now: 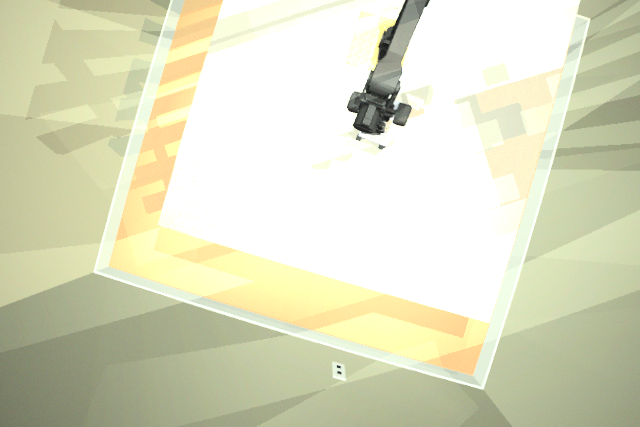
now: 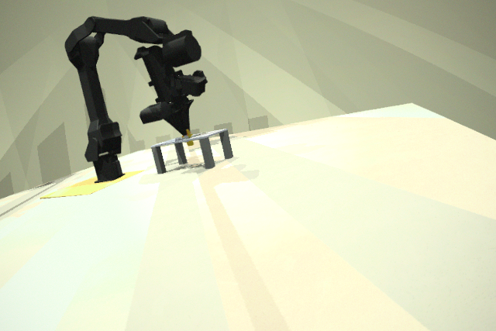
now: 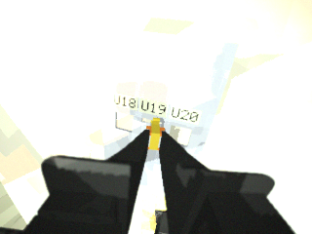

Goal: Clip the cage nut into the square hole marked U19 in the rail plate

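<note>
My gripper tip is now 1 cm above the yellow cage nut.
</note>
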